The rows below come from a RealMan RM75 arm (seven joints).
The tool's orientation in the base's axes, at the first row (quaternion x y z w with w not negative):
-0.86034, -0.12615, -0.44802, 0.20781
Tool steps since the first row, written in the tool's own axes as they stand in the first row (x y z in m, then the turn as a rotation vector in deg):
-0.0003, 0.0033, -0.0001, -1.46, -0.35, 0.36
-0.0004, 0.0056, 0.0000, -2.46, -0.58, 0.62
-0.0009, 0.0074, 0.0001, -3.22, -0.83, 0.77
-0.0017, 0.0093, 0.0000, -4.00, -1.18, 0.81
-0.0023, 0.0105, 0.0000, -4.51, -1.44, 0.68
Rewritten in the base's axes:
0.0011, -0.0030, -0.0010, -0.71, 0.43, -1.30
0.0020, -0.0050, -0.0017, -1.18, 0.73, -2.20
0.0025, -0.0065, -0.0026, -1.61, 0.99, -2.84
0.0028, -0.0083, -0.0037, -2.16, 1.30, -3.42
0.0029, -0.0093, -0.0045, -2.65, 1.45, -3.71

